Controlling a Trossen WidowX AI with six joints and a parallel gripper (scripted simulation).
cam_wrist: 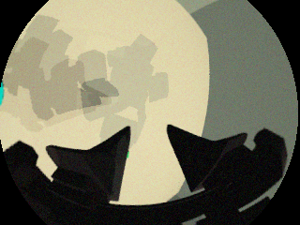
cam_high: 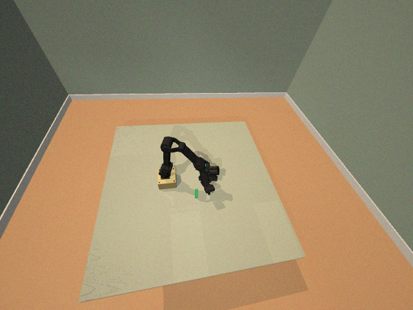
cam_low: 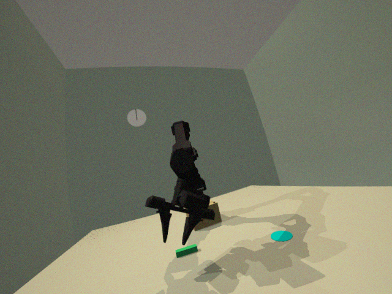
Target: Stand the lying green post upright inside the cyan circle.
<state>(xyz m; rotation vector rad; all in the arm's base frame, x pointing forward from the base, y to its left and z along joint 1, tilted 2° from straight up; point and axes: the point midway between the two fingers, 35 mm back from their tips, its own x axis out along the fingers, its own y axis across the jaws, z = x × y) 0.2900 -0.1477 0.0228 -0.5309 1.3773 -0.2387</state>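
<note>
Right now the green post is 80 mm behind my gripper tip, 70 mm below it and 30 mm to the left of it. The rest, counted from my gripper tip: cyan circle 300 mm to the left, 70 mm below, 30 mm ahead.
</note>
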